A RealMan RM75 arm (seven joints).
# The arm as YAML. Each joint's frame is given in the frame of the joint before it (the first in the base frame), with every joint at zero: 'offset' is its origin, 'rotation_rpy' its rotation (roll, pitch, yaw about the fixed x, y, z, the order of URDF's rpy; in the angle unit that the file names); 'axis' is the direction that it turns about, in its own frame. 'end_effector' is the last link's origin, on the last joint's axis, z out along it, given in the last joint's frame.
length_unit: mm
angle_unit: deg
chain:
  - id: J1
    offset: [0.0, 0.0, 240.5]
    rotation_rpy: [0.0, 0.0, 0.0]
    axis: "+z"
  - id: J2
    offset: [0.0, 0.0, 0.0]
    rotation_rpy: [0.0, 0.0, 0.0]
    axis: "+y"
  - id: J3
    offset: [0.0, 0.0, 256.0]
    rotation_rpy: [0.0, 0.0, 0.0]
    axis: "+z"
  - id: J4
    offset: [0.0, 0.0, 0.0]
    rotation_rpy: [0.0, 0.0, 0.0]
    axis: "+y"
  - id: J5
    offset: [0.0, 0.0, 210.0]
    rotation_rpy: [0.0, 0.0, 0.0]
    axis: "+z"
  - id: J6
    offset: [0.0, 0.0, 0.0]
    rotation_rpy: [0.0, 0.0, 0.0]
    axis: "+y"
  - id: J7
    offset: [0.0, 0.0, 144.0]
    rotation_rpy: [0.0, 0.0, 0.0]
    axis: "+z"
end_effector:
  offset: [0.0, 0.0, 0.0]
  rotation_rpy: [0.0, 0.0, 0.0]
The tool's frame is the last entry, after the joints.
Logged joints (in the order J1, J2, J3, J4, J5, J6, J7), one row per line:
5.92, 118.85, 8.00, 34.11, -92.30, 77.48, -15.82
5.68, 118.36, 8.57, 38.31, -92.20, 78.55, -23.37
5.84, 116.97, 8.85, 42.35, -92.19, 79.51, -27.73
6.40, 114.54, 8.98, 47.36, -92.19, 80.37, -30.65
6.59, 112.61, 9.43, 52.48, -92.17, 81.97, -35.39
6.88, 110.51, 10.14, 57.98, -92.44, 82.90, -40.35
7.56, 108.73, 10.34, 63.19, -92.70, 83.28, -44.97
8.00, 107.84, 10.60, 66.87, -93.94, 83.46, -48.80
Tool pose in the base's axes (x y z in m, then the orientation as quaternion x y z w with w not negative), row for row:
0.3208, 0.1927, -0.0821, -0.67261, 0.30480, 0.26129, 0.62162
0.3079, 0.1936, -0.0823, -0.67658, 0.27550, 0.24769, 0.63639
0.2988, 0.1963, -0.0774, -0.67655, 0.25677, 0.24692, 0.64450
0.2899, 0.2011, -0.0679, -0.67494, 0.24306, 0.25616, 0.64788
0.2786, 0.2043, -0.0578, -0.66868, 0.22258, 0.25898, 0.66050
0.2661, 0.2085, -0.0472, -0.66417, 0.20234, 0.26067, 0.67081
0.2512, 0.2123, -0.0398, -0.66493, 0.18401, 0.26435, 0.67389
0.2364, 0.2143, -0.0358, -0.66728, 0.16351, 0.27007, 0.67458
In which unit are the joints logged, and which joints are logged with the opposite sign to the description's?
The joints are logged in degrees. Opposite sign: J6.
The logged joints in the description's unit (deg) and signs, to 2 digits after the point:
5.92, 118.85, 8.00, 34.11, -92.30, -77.48, -15.82
5.68, 118.36, 8.57, 38.31, -92.20, -78.55, -23.37
5.84, 116.97, 8.85, 42.35, -92.19, -79.51, -27.73
6.40, 114.54, 8.98, 47.36, -92.19, -80.37, -30.65
6.59, 112.61, 9.43, 52.48, -92.17, -81.97, -35.39
6.88, 110.51, 10.14, 57.98, -92.44, -82.90, -40.35
7.56, 108.73, 10.34, 63.19, -92.70, -83.28, -44.97
8.00, 107.84, 10.60, 66.87, -93.94, -83.46, -48.80

